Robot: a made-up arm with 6 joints.
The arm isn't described. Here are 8 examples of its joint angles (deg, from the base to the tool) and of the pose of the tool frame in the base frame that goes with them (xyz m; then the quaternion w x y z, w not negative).
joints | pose
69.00 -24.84 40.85 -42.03 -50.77 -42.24 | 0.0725 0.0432 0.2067 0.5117 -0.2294 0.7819 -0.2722
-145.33 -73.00 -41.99 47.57 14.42 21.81 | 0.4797 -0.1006 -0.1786 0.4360 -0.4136 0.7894 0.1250
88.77 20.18 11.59 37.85 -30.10 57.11 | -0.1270 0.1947 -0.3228 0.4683 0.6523 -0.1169 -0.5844
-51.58 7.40 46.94 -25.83 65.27 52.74 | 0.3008 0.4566 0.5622 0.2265 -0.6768 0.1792 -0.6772
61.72 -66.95 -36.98 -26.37 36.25 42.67 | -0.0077 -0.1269 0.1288 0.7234 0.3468 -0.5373 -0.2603
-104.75 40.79 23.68 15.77 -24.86 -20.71 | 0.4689 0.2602 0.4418 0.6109 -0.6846 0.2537 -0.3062
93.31 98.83 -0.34 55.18 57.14 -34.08 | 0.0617 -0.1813 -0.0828 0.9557 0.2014 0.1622 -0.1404
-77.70 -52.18 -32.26 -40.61 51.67 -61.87 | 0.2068 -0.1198 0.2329 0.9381 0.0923 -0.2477 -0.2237
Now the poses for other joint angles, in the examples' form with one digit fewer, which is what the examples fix.
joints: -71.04 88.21 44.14 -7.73 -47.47 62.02
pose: 0.203 0.306 0.465 0.078 -0.465 0.307 -0.827
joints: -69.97 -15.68 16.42 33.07 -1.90 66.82
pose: 0.276 0.211 0.630 0.303 -0.554 0.379 -0.676
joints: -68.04 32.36 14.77 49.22 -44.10 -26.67
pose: 0.241 0.220 0.620 0.687 -0.532 0.095 -0.485
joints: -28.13 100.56 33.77 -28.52 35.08 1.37
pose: 0.185 0.166 0.527 0.277 -0.483 0.463 -0.689
